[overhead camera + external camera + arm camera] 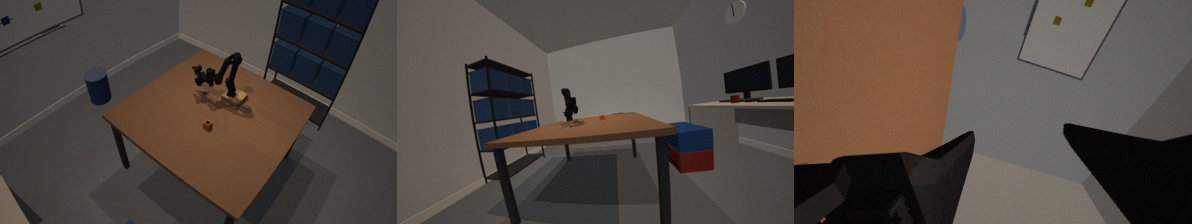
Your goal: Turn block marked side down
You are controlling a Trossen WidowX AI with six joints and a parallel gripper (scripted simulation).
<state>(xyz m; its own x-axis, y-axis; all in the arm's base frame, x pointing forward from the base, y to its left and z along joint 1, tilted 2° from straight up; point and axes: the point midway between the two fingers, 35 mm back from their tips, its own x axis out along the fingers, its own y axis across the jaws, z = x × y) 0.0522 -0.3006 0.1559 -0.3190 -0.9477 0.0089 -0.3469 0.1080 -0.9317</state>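
My gripper tip is 350 mm short of the block, 310 mm to the right of it and 150 mm above it.
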